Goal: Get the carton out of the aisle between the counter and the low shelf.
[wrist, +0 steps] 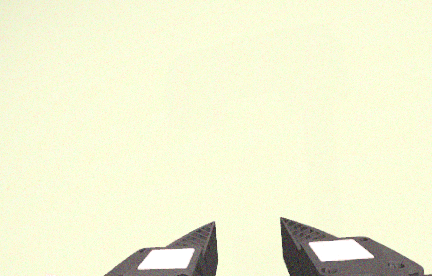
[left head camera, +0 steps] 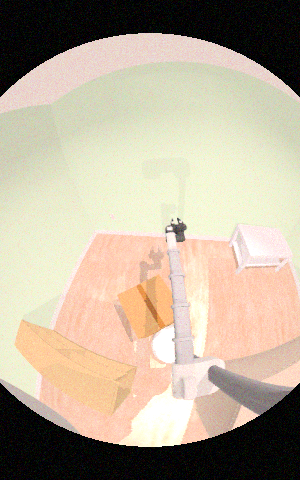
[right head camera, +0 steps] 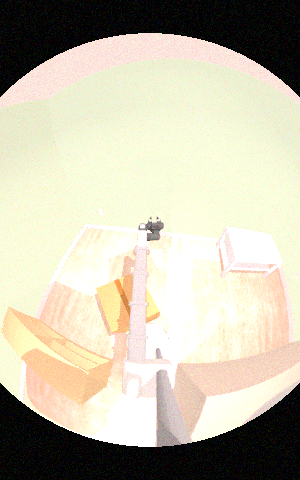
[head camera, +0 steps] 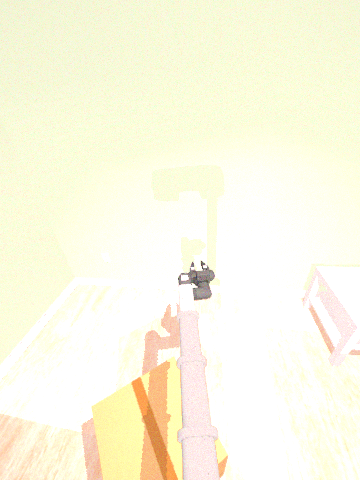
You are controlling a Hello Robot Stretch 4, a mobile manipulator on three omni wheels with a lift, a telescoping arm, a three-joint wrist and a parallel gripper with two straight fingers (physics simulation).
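Where they show: gripper, fingertip midpoint: [wrist: 248, 239] [left head camera: 174, 218] [right head camera: 153, 216] [head camera: 196, 262]; robot's base, origin of the base link: [left head camera: 171, 343] [right head camera: 147, 340].
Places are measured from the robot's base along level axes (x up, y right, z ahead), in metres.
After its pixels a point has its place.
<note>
The orange-yellow carton [head camera: 117, 415] {x 0.380, y -0.365, z 0.444 m} [left head camera: 132, 310] {x 0.379, y -0.342, z 0.330 m} [right head camera: 110, 305] {x 0.379, y -0.321, z 0.323 m} with a darker stripe stands on the floor, turned at an angle to the arm. The arm passes above it and hides part of its right side. The low shelf [left head camera: 75, 370] {x 0.583, y -0.724, z -0.278 m} [right head camera: 60, 372] {x 0.584, y -0.622, z -0.383 m} is light wood at the lower left. The counter [left head camera: 270, 357] {x 0.453, y 0.848, z -0.389 m} [right head camera: 235, 400] is beige at the lower right. My gripper [head camera: 198, 263] {x 0.844, y 0.075, z 0.951 m} [left head camera: 176, 220] {x 0.844, y 0.075, z 0.951 m} [right head camera: 154, 219] {x 0.844, y 0.075, z 0.951 m} [wrist: 248, 239] {x 0.844, y 0.075, z 0.951 m} is open and empty, beyond the carton on the outstretched arm, with its fingers toward the pale green wall. The carton does not show in the wrist view.
A small white table [left head camera: 265, 245] {x 0.423, y 1.352, z 0.848 m} [right head camera: 252, 245] {x 0.423, y 1.379, z 0.921 m} stands at the right near the far wall. A white round shape [left head camera: 162, 346] {x 0.187, y -0.095, z -0.015 m} shows beside the carton's near edge, partly under the arm; I cannot tell whether they touch. The arm's shadow falls across the carton and the floor.
</note>
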